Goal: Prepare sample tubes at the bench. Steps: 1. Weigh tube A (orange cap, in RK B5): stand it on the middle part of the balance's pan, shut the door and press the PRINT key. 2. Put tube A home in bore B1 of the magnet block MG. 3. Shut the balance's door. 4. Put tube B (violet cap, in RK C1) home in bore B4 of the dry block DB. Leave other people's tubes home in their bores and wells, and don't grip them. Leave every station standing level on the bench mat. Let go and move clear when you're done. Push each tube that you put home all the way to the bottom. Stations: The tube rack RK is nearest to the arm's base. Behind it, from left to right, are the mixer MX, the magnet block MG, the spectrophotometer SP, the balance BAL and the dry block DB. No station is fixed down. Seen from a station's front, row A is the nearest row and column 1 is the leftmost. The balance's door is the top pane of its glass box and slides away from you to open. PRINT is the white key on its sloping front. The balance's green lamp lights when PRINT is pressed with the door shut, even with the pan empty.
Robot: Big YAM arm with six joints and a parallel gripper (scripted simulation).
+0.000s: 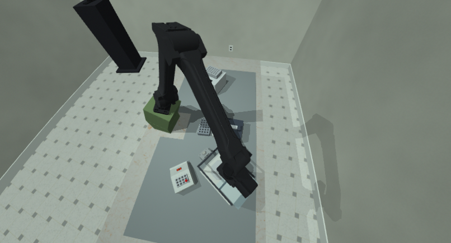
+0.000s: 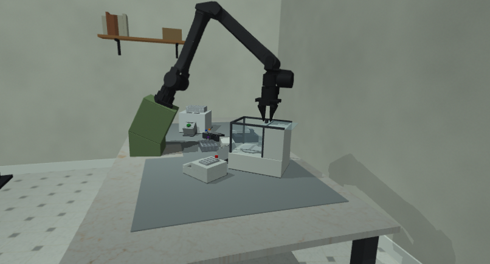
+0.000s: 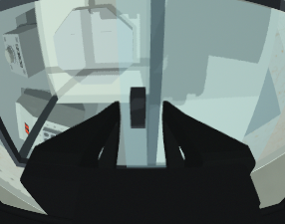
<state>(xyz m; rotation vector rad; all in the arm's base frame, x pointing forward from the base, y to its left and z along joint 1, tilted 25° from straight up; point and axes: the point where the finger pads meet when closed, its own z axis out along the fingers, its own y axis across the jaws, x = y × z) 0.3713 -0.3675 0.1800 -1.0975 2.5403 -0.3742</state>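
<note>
My hand is 20 mm short of the balance door, 20 mm to the left of it and 10 mm above it. From my hand the other things lie so: red-capped tube: 240 mm behind, 10 mm to the right, 160 mm below; then balance pan: 40 mm behind, 50 mm to the left, 140 mm below; then dry block DB: 280 mm behind, 10 mm to the left, 190 mm below.
</note>
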